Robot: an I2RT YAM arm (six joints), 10 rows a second.
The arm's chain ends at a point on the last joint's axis. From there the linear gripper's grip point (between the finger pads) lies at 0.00 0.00 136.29 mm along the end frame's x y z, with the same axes.
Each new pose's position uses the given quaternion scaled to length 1; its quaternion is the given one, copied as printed.
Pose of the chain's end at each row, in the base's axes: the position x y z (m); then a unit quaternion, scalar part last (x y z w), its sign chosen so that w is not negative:
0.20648, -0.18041, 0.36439, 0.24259, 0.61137, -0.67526, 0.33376
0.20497, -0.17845, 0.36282, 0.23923, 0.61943, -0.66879, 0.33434
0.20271, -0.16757, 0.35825, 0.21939, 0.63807, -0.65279, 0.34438
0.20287, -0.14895, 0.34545, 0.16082, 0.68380, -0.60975, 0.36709
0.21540, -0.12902, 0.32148, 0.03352, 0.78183, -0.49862, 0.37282
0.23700, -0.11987, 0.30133, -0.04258, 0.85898, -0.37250, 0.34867
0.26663, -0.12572, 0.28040, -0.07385, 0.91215, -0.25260, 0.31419
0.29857, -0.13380, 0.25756, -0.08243, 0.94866, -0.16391, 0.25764
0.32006, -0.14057, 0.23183, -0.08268, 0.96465, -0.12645, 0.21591
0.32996, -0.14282, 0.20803, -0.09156, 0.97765, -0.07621, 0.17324
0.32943, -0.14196, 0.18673, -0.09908, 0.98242, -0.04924, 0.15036
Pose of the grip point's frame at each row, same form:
0.21745, -0.31501, 0.38275, 0.24259, 0.61137, -0.67526, 0.33376
0.21781, -0.31318, 0.37892, 0.23923, 0.61943, -0.66879, 0.33434
0.22357, -0.30170, 0.37044, 0.21939, 0.63807, -0.65279, 0.34438
0.24456, -0.27869, 0.34724, 0.16082, 0.68380, -0.60975, 0.36709
0.29030, -0.23869, 0.29085, 0.03352, 0.78183, -0.49862, 0.37282
0.32296, -0.20304, 0.23600, -0.04258, 0.85898, -0.37250, 0.34867
0.34983, -0.18220, 0.18841, -0.07385, 0.91215, -0.25260, 0.31419
0.36888, -0.17040, 0.14669, -0.08243, 0.94866, -0.16391, 0.25764
0.37968, -0.16895, 0.11261, -0.08268, 0.96465, -0.12645, 0.21591
0.37803, -0.15881, 0.08150, -0.09156, 0.97765, -0.07621, 0.17324
0.37102, -0.15109, 0.05726, -0.09908, 0.98242, -0.04924, 0.15036

